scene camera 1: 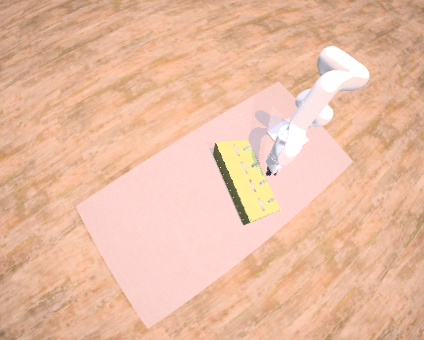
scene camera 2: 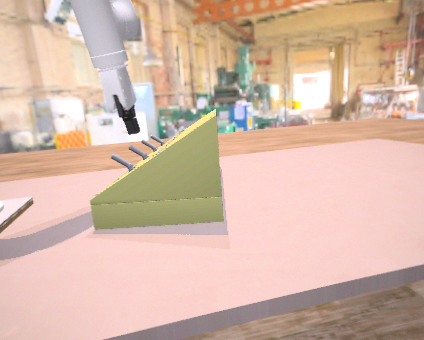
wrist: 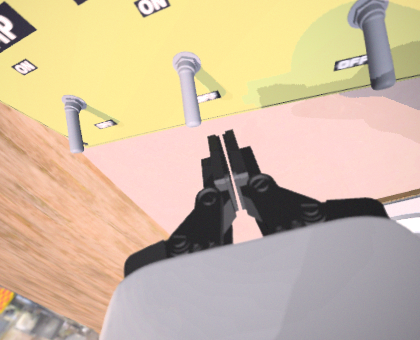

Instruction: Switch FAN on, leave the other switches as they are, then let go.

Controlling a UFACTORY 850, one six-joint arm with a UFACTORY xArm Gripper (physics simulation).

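Note:
The yellow switch panel [scene camera 1: 240, 172] [scene camera 2: 165, 175] [wrist: 115, 50] is a sloped box with several grey toggle levers. The FAN lever [scene camera 1: 263, 182] [scene camera 2: 149, 145] [wrist: 189, 95] is the middle one of three in the wrist view and leans down to its OFF tag [wrist: 209, 96]; an ON tag [wrist: 152, 6] is above it. The end lever [wrist: 75, 125] and the lever on the right [wrist: 378, 50] also lean down. My gripper [scene camera 1: 271, 172] [scene camera 2: 132, 133] [wrist: 225, 150] is shut and empty, above the panel's low edge, its tips apart from the levers and slightly right of the FAN lever in the wrist view.
The panel stands on a pink table top [scene camera 1: 165, 240] [scene camera 2: 320, 215] [wrist: 145, 175]. A fourth lever [scene camera 1: 246, 148] is at the panel's upper end in scene view 1. The arm's white base plate [scene camera 1: 276, 131] stands behind the gripper. Wooden floor [scene camera 1: 75, 100] surrounds the table top.

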